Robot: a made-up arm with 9 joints.
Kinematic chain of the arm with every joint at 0, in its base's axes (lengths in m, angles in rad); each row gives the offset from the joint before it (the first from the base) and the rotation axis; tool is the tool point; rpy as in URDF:
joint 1: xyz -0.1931 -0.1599 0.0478 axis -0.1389 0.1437 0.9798
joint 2: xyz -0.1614 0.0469 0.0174 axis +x
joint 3: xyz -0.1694 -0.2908 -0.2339 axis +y
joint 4: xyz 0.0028 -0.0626 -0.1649 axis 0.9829 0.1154 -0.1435
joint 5: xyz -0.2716 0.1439 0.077 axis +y
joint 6: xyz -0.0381 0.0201 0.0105 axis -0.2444 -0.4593 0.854
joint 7: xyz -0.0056 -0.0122 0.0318 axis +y
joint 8: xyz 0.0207 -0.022 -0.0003 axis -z
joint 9: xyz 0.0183 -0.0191 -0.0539 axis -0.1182 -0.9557 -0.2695
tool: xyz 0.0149 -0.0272 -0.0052 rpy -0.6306 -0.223 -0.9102
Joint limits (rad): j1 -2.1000..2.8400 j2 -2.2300..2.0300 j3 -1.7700..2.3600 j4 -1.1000..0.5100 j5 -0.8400..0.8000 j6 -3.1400..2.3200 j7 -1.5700..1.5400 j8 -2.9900..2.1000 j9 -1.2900..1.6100
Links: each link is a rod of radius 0.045 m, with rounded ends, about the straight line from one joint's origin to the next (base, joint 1, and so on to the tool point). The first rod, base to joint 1, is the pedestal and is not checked.
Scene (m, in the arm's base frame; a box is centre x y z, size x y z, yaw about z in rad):
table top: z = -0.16
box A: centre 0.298 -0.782 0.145 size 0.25 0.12 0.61 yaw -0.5
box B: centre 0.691 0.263 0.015 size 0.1 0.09 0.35 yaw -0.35
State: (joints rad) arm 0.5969 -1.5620 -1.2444 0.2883 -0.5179 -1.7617 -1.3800 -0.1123 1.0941
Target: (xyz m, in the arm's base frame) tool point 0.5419 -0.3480 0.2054
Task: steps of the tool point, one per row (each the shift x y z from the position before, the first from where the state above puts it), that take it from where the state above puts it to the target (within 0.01 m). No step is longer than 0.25 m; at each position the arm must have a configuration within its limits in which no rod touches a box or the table.
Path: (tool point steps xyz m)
1: 0.1451 0.0828 0.1139
2: 0.1010 0.1201 0.0934
3: 0.0497 0.1311 0.0723
4: 0.1932 0.0223 -0.1312
5: 0.1449 0.0501 -0.1673
6: 0.0884 0.0598 -0.1876

